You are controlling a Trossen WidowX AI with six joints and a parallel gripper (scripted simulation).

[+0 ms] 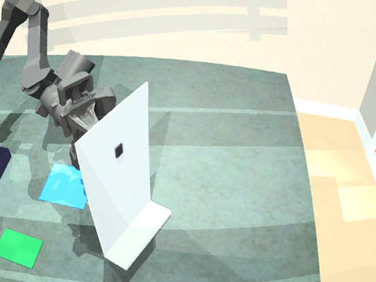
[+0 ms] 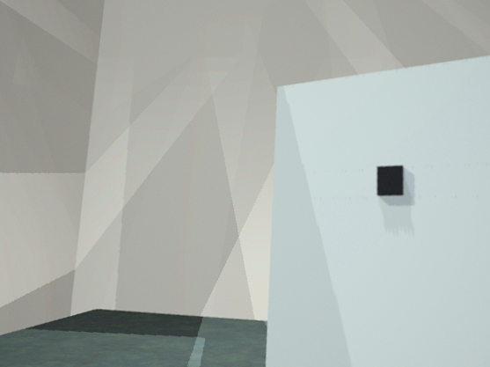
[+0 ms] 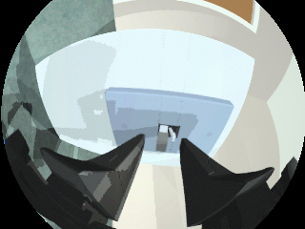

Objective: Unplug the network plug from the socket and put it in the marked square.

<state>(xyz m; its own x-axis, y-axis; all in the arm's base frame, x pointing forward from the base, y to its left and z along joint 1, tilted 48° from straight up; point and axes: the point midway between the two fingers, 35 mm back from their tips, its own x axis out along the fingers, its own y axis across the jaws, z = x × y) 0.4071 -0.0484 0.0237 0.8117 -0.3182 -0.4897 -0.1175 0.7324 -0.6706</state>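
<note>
Right now the network plug is 1 cm ahead of my gripper tip. Round my gripper tip: white upright panel (8 cm below, 3 cm ahead, 1 cm to the right); green square (22 cm below, 20 cm behind, 13 cm to the right); cyan square (22 cm below, 15 cm behind, 8 cm to the left).
</note>
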